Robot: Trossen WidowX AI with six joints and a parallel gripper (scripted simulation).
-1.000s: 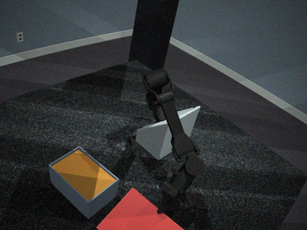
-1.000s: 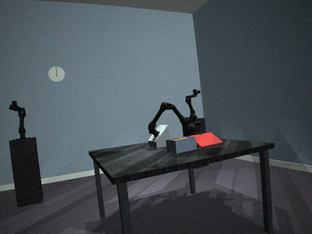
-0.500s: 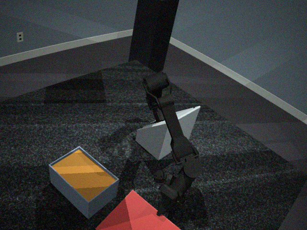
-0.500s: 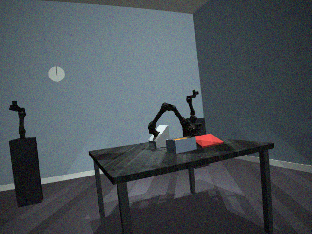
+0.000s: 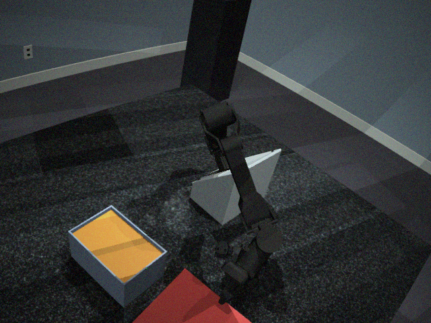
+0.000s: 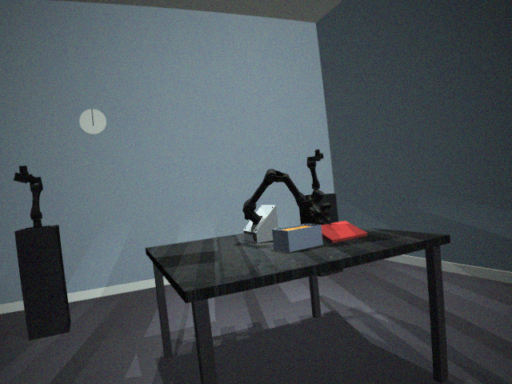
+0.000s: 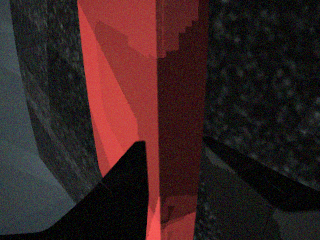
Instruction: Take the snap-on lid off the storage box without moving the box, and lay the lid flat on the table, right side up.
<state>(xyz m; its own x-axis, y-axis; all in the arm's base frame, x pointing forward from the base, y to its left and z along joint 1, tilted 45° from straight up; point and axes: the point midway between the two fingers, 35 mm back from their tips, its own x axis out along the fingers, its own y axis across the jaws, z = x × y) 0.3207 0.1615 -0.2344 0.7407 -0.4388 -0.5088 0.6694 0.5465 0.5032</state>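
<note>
The red lid lies 80 mm ahead of my gripper tip and 20 mm below it. Also, from my gripper tip: storage box: 280 mm to the right, 90 mm ahead, 10 mm below.
</note>
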